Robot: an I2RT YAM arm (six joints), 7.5 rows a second.
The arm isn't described. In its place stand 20 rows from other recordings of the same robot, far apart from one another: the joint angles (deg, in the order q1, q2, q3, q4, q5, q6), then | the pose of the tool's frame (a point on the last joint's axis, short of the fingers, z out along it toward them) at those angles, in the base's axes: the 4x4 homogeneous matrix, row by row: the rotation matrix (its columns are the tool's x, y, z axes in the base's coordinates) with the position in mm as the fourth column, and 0 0 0 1 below.
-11.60 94.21 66.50 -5.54 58.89 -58.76 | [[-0.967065 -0.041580 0.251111 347.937], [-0.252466 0.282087 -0.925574 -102.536], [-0.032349 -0.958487 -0.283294 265.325], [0 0 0 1]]
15.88 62.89 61.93 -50.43 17.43 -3.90 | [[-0.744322 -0.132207 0.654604 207.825], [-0.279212 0.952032 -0.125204 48.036], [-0.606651 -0.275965 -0.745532 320.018], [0 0 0 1]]
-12.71 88.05 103.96 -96.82 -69.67 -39.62 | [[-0.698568 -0.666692 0.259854 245.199], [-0.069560 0.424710 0.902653 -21.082], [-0.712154 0.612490 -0.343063 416.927], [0 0 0 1]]
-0.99 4.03 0.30 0.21 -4.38 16.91 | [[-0.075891 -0.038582 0.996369 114.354], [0.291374 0.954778 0.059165 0.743], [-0.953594 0.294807 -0.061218 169.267], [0 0 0 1]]
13.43 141.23 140.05 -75.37 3.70 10.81 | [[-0.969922 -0.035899 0.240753 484.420], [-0.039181 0.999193 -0.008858 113.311], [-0.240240 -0.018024 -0.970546 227.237], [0 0 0 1]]
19.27 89.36 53.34 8.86 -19.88 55.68 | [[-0.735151 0.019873 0.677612 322.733], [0.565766 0.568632 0.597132 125.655], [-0.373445 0.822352 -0.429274 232.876], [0 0 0 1]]
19.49 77.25 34.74 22.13 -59.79 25.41 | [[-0.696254 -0.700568 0.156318 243.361], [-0.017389 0.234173 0.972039 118.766], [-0.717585 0.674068 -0.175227 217.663], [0 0 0 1]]
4.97 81.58 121.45 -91.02 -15.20 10.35 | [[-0.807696 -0.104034 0.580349 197.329], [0.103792 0.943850 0.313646 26.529], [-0.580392 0.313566 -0.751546 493.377], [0 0 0 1]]
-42.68 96.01 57.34 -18.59 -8.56 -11.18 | [[-0.725127 0.479679 0.494064 250.218], [0.407853 0.877260 -0.253121 -223.525], [-0.554839 0.017961 -0.831764 177.958], [0 0 0 1]]
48.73 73.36 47.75 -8.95 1.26 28.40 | [[-0.680859 -0.472518 0.559605 186.279], [-0.054928 0.794845 0.604321 211.075], [-0.730352 0.380719 -0.567132 252.485], [0 0 0 1]]
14.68 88.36 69.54 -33.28 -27.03 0.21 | [[-0.765137 -0.492991 0.414155 313.810], [-0.197070 0.791672 0.578290 98.934], [-0.612967 0.360854 -0.702891 271.735], [0 0 0 1]]
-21.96 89.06 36.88 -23.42 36.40 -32.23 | [[-0.993414 -0.108687 -0.036269 213.597], [-0.062288 0.777960 -0.625218 -108.903], [0.096169 -0.618842 -0.779607 121.293], [0 0 0 1]]
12.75 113.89 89.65 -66.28 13.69 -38.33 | [[-0.630792 -0.774724 0.043632 366.601], [-0.760538 0.606132 -0.232779 74.315], [0.153893 -0.180019 -0.971550 200.422], [0 0 0 1]]
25.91 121.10 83.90 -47.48 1.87 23.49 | [[-0.994377 -0.041059 0.097613 358.457], [-0.040162 0.999131 0.011141 172.844], [-0.097985 0.007158 -0.995162 130.112], [0 0 0 1]]
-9.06 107.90 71.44 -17.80 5.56 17.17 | [[-0.703061 0.439763 0.558850 392.259], [0.409640 0.892828 -0.187225 -66.041], [-0.581292 0.097296 -0.807857 178.561], [0 0 0 1]]
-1.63 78.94 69.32 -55.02 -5.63 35.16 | [[-0.746350 0.508963 0.428856 267.796], [0.594554 0.799449 0.085940 -4.126], [-0.299109 0.319120 -0.899276 291.929], [0 0 0 1]]
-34.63 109.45 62.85 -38.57 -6.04 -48.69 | [[-0.960267 -0.247638 0.128694 272.884], [-0.244621 0.968834 0.038998 -183.909], [-0.134340 0.005968 -0.990917 116.637], [0 0 0 1]]
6.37 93.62 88.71 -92.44 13.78 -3.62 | [[-0.974978 -0.199997 -0.097054 271.276], [-0.170547 0.952974 -0.250509 21.753], [0.142591 -0.227689 -0.963237 308.102], [0 0 0 1]]
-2.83 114.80 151.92 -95.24 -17.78 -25.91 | [[-0.713028 -0.473192 0.517379 346.982], [-0.381349 0.880956 0.280160 -6.268], [-0.588358 0.002460 -0.808597 457.227], [0 0 0 1]]
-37.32 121.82 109.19 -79.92 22.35 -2.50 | [[-0.817590 0.512092 -0.263265 315.169], [0.572559 0.771486 -0.277462 -257.291], [0.061019 -0.377585 -0.923962 235.983], [0 0 0 1]]
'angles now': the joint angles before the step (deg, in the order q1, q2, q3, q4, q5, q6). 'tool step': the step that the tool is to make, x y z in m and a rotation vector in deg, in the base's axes. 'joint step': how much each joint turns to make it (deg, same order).
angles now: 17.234 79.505 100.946 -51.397 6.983 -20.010
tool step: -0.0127 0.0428 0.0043 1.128 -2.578 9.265
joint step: 9.285 0.126 -0.012 2.937 -0.025 0.085
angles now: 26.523 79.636 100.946 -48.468 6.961 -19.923
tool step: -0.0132 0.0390 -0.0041 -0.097 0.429 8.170
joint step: 8.245 1.181 0.001 0.743 0.004 0.155
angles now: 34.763 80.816 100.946 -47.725 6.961 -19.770
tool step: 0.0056 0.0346 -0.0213 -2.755 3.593 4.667
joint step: 4.682 4.218 -0.112 -0.194 0.025 -0.020
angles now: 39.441 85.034 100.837 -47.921 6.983 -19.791
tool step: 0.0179 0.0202 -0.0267 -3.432 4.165 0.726
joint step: 0.719 4.924 0.015 -0.489 -0.023 0.020
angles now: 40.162 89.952 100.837 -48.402 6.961 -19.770
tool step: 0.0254 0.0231 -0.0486 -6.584 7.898 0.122
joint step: 0.197 7.733 0.001 -2.563 0.001 0.110
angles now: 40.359 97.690 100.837 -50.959 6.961 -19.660
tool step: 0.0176 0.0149 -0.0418 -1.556 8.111 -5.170
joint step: -0.007 6.291 -0.009 -1.699 -0.004 6.617
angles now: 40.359 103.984 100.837 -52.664 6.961 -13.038
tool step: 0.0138 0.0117 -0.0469 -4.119 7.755 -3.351
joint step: -0.001 6.678 -0.014 -2.358 0.022 3.868
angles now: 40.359 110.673 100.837 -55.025 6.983 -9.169
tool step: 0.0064 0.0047 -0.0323 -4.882 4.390 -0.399
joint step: 0.004 4.452 -0.040 -2.021 0.964 0.048
